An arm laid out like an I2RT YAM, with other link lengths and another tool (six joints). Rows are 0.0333 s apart.
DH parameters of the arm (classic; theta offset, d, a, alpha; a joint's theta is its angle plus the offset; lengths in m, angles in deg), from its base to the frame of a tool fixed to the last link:
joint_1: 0 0.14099 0.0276 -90
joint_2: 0 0 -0.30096 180
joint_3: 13.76 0 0.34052 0
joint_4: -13.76 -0.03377 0.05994 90
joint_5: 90 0.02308 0 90
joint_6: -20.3 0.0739 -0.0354 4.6
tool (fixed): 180 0.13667 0 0
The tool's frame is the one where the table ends.
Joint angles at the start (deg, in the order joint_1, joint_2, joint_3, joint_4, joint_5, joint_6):
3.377 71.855 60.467 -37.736 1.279 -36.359
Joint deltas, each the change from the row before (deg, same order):
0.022 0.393 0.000 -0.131 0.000 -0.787
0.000 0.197 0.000 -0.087 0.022 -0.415
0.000 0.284 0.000 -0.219 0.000 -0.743
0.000 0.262 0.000 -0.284 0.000 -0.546
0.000 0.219 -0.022 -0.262 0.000 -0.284
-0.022 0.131 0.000 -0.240 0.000 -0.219
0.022 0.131 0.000 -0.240 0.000 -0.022
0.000 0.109 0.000 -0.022 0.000 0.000
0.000 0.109 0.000 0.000 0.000 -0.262
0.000 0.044 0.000 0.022 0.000 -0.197
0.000 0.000 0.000 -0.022 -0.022 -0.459
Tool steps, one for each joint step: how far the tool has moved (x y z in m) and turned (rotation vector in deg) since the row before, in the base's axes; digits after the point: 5 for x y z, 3 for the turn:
-0.00042 -0.00019 -0.00323 -0.543 0.510 0.619
-0.00029 -0.00027 -0.00168 -0.302 0.276 0.303
-0.00088 -0.00037 -0.00267 -0.506 0.491 0.571
-0.00112 -0.00030 -0.00260 -0.378 0.537 0.422
-0.00109 -0.00019 -0.00234 -0.208 0.498 0.221
-0.00094 -0.00031 -0.00149 -0.158 0.367 0.150
-0.00094 0.00009 -0.00142 -0.035 0.370 0.039
0.00000 0.00000 -0.00078 -0.008 0.131 0.000
0.00000 -0.00011 -0.00080 -0.166 0.105 0.208
0.00006 -0.00008 -0.00030 -0.121 0.019 0.156
-0.00027 -0.00014 -0.00017 -0.263 0.017 0.377

